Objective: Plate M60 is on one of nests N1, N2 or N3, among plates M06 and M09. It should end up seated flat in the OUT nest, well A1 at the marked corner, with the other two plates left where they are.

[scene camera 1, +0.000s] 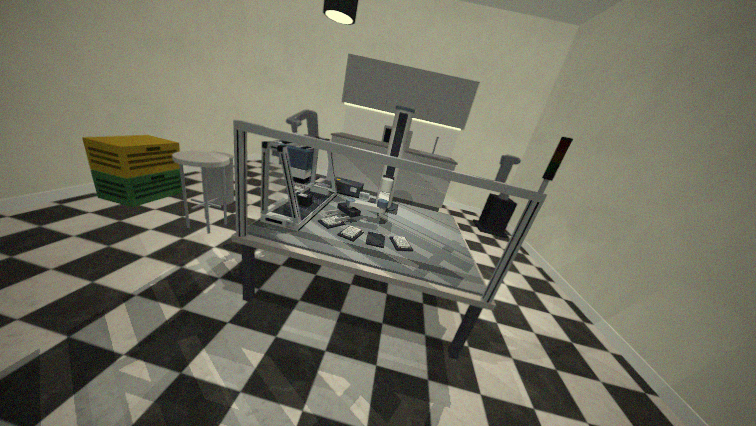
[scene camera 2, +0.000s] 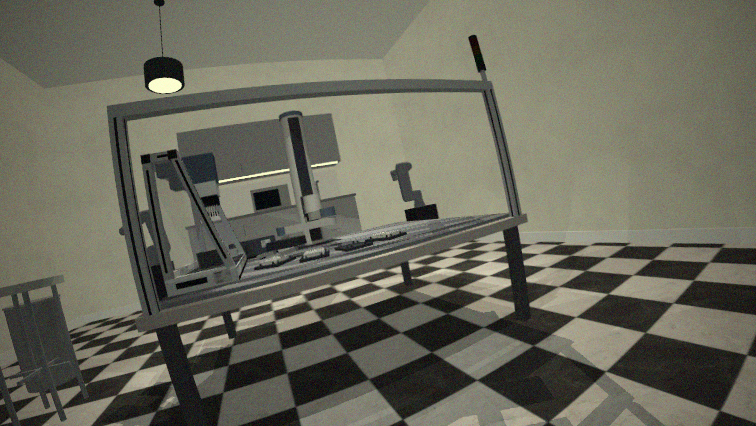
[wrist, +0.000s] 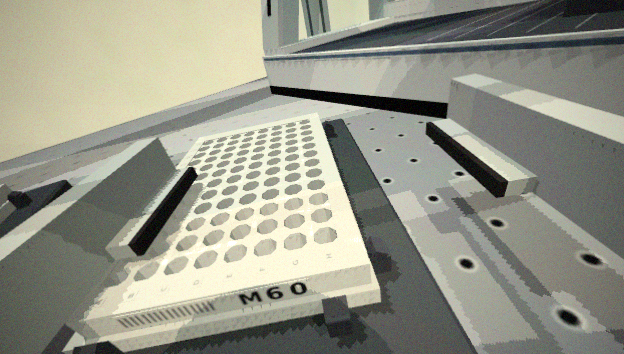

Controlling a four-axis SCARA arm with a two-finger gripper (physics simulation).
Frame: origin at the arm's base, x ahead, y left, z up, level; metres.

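Seen in the pictures: gripper, fingertip midpoint: [scene camera 1: 330, 216] [scene camera 2: 268, 256] [wrist: 303, 132].
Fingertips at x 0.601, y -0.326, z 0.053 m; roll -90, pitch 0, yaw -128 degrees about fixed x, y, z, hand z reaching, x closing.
Pixels of each thing's middle, then the offset from my fingertips to it. "spot": a spot on its surface instead.
- Plate M60, body centre: [wrist: 249, 183] [scene camera 2: 275, 260] [scene camera 1: 332, 220] 0.021 m ahead, 0.023 m left, 0.021 m down
- bare dark nest, body centre: [scene camera 2: 352, 245] [scene camera 1: 375, 238] 0.107 m ahead, 0.360 m left, 0.029 m down
- framed station, surface spot: [scene camera 2: 203, 214] spot: 0.249 m ahead, 0.198 m right, 0.214 m up
Plate M60 [wrist: 250, 210], pale with rows of round wells, rests on a dark nest [wrist: 395, 250] in the wrist view, its label facing the camera. My gripper [wrist: 303, 132] is open with nothing between its pads. The left pad is at the plate's left edge; the right pad is well off its right edge, over the perforated deck. Three pale plates [scene camera 1: 332, 221] [scene camera 1: 350, 232] [scene camera 1: 401, 242] stand in a row in scene camera 1, with a bare dark nest [scene camera 1: 375, 239] [scene camera 2: 355, 245] between two of them. Their labels are too small to read there.
A framed station [scene camera 1: 292, 185] [scene camera 2: 203, 214] stands at the left of the deck. A dark block [scene camera 1: 349, 210] stands behind the plates. The arm's column [scene camera 1: 400, 132] [scene camera 2: 298, 158] rises behind. A raised pale edge [wrist: 350, 75] lies beyond M60, and another dark nest [wrist: 37, 205] shows at the left.
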